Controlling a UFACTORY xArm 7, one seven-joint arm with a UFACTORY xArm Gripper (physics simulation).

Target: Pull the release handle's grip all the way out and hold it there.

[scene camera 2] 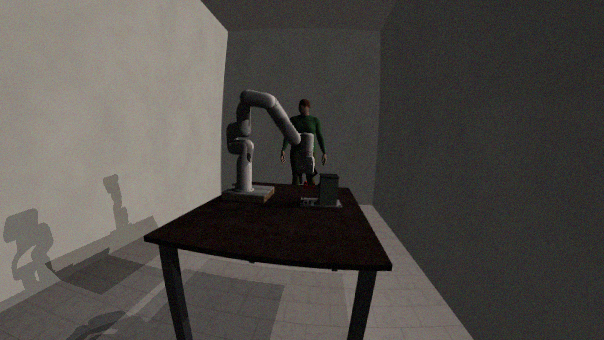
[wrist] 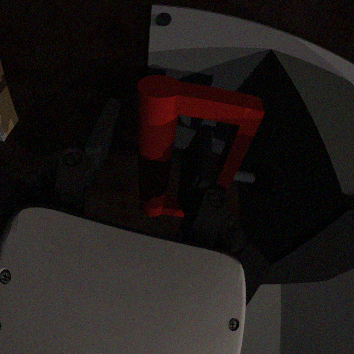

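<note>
The red release handle (wrist: 220,104) (scene camera 2: 307,184) is a loop beside the dark box-shaped housing (wrist: 295,150) (scene camera 2: 328,190). Its thick round grip (wrist: 156,132) is at the left of the loop in the wrist view; its lower part is in shadow. My gripper (wrist: 154,127) (scene camera 2: 308,177) is partly open around the grip, one finger on the outer side and the other inside the loop's opening. The fingers look apart from the grip, with nothing clamped between them. The finger inside the loop is very dark and partly hard to make out.
The housing stands on a light base plate (wrist: 200,32) (scene camera 2: 336,205) on the dark table (scene camera 2: 260,227). The arm's base board (scene camera 2: 260,195) is to the left in the scene view, and its edge shows at the wrist view's left. A person in green (scene camera 2: 312,125) stands behind the table.
</note>
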